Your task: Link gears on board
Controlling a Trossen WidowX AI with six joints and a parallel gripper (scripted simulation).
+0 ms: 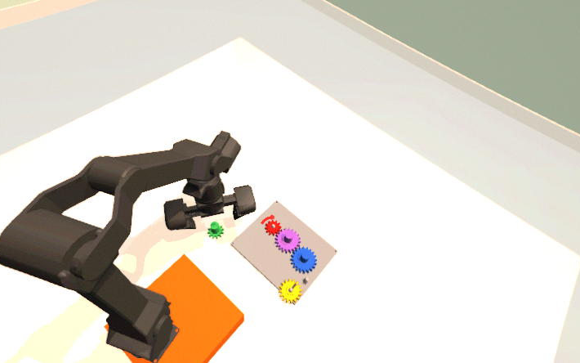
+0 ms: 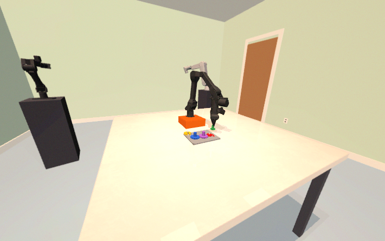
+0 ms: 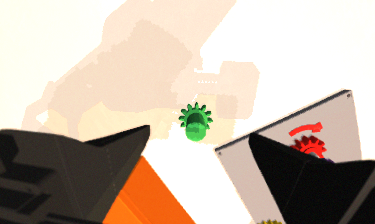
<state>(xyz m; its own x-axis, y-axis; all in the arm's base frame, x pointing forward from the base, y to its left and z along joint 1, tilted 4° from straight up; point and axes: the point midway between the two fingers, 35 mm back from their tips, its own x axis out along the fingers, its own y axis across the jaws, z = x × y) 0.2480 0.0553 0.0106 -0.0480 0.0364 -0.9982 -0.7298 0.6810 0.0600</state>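
Now: the small green gear 30 mm below my gripper tip. From my gripper tip the other things lie so: red gear 120 mm to the right, 80 mm ahead, 30 mm below; purple gear 170 mm to the right, 70 mm ahead, 20 mm below; grey board 170 mm to the right, 50 mm ahead, 40 mm below.
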